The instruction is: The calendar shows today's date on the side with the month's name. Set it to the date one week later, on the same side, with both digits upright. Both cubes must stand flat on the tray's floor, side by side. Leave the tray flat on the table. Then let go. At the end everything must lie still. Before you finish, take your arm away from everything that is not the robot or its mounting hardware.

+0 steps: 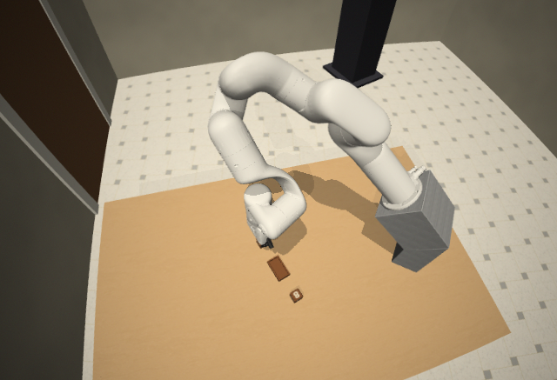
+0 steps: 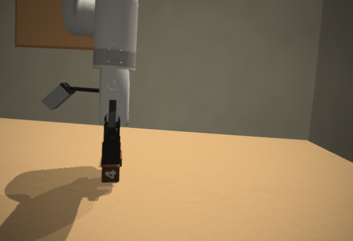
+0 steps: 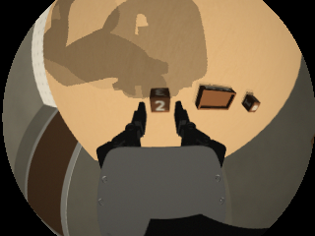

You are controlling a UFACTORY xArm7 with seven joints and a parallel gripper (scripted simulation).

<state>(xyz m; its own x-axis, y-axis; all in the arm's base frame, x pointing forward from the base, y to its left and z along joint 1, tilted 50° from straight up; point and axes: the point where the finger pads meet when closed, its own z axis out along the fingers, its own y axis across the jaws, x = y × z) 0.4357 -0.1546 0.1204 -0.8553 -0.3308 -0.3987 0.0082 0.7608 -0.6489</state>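
The brown tray is 110 mm to the left of my hand and 50 mm below it.
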